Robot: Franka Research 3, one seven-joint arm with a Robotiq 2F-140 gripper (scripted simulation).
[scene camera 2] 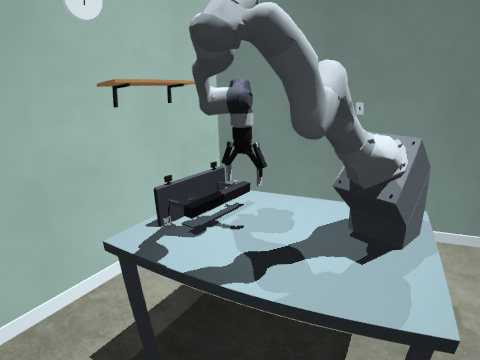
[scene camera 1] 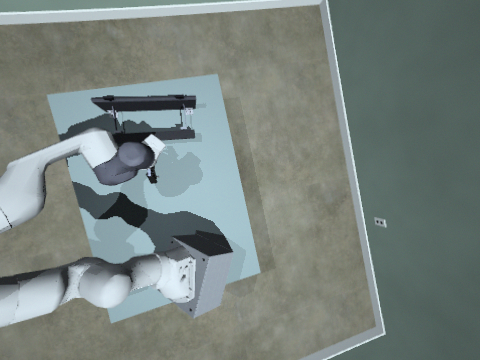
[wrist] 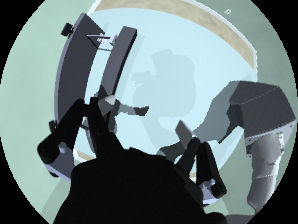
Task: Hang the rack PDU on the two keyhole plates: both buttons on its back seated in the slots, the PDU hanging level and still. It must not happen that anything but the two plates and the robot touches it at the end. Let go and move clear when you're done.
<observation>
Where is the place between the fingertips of my gripper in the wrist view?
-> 146,114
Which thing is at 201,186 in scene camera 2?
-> A dark mounting panel.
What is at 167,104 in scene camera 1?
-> A dark mounting panel.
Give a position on a rack PDU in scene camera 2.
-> At 205,204
</observation>
